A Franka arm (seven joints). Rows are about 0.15 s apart.
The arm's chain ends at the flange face. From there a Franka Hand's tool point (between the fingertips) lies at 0.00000 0.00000 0.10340 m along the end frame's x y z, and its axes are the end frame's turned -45 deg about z.
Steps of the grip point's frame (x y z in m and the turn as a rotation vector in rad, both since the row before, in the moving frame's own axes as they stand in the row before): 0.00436 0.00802 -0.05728 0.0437 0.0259 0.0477; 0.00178 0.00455 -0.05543 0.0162 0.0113 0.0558; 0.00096 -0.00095 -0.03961 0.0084 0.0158 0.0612; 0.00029 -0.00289 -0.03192 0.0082 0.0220 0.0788; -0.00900 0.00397 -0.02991 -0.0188 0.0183 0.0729; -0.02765 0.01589 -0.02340 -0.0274 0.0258 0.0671; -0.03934 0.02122 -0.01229 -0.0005 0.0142 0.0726; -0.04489 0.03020 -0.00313 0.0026 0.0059 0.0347; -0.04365 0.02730 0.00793 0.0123 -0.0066 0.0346
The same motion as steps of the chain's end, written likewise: 0.00993 0.00770 -0.05715 0.0492 -0.0126 0.0477; 0.00478 0.00398 -0.05541 0.0194 -0.0035 0.0558; -0.00059 0.00040 -0.03959 0.0171 0.0052 0.0612; -0.00293 -0.00008 -0.03189 0.0214 0.0098 0.0788; -0.00627 0.00904 -0.02987 -0.0004 0.0262 0.0729; -0.01220 0.03054 -0.02333 -0.0011 0.0376 0.0671; -0.01392 0.04378 -0.01228 0.0097 0.0104 0.0726; -0.01064 0.05371 -0.00313 0.0060 0.0023 0.0347; -0.01019 0.05061 0.00794 0.0040 -0.0134 0.0346
